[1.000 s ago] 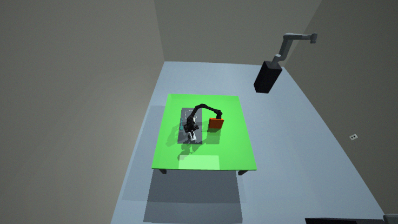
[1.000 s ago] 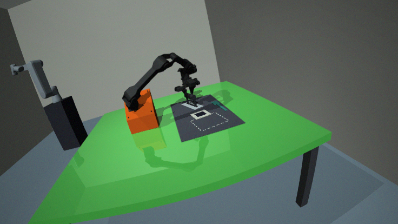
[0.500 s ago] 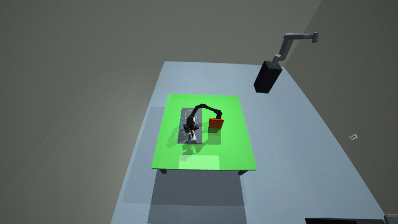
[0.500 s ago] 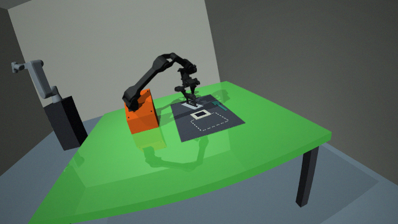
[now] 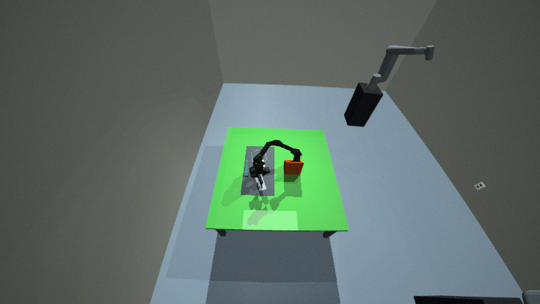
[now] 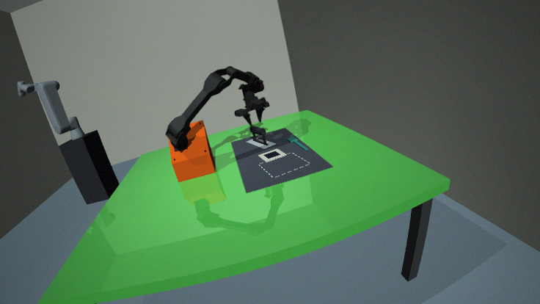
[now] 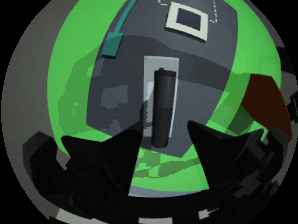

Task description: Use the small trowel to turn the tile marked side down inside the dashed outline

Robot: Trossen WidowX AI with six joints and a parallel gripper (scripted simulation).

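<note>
The small trowel is 70 mm below my gripper tip, 20 mm to the right of it and 10 mm ahead of it. Round my gripper tip: dark mat 170 mm to the right, 130 mm below, 30 mm ahead; teal t-shaped tool 170 mm ahead, 140 mm to the right, 100 mm below; tile 230 mm to the right, 100 mm below, 20 mm ahead.
</note>
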